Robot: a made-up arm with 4 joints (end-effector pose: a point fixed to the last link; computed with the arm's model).
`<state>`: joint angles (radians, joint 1 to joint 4).
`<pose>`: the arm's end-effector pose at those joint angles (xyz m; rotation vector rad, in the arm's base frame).
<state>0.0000 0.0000 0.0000 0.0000</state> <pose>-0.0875 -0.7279 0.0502 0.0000 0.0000 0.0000</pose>
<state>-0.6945 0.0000 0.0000 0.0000</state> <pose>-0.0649 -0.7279 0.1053 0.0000 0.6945 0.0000</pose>
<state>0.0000 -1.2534 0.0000 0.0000</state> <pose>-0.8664 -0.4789 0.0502 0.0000 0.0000 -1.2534</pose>
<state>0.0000 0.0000 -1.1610 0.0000</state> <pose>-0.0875 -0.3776 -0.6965 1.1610 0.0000 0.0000</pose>
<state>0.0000 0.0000 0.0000 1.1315</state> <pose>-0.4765 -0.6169 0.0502 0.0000 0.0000 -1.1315</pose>
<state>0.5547 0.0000 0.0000 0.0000</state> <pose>-0.0763 -0.7279 0.0036 0.0000 -0.5547 0.0000</pose>
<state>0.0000 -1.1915 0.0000 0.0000</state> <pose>-0.8398 -0.5128 0.0502 0.0000 0.0000 -1.1915</pose>
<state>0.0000 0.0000 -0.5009 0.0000</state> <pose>-0.0875 -0.6875 -0.3203 0.5009 0.0000 0.0000</pose>
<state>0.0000 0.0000 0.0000 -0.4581</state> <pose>0.0615 -0.6432 0.0502 0.0000 0.0000 0.4581</pose>
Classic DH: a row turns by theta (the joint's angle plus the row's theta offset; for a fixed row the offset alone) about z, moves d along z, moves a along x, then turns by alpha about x. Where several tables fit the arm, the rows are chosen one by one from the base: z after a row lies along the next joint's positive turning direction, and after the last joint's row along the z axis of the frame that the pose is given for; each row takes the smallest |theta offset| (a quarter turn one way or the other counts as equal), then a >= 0, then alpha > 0; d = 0 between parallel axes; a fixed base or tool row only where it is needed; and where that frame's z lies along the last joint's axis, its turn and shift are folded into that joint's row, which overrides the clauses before.
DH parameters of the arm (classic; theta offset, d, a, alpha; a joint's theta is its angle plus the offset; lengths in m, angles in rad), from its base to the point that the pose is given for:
base (fixed): 0 0.0465 0 1.5708
joint 1: 0 0.0655 -0.305 -1.5708
joint 2: 1.5708 -0.1026 0.082 -1.5708
joint 3: 0 -0.1104 -0.3826 -1.5708
joint 4: -0.2878 0 -0.3773 3.1416
tool (fixed): -1.8586 0.1063 0 0

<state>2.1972 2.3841 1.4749 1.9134</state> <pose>-0.0899 -0.3598 -0.2861 -0.0379 2.5433 -1.1499</pose>
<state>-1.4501 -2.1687 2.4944 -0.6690</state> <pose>0.1702 -0.7633 0.0917 0.6217 -2.1184 0.1659</pose>
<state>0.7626 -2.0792 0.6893 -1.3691</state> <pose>-0.6075 -0.4316 -0.2544 0.3459 -0.0377 -0.5800</pose>
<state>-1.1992 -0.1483 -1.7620 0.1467</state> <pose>-0.8517 0.0303 -0.1508 1.4002 0.8504 -1.2287</pose>
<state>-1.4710 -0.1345 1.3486 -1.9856</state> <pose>0.0669 0.0348 -0.0579 -0.5980 -2.2347 -2.0746</pose>
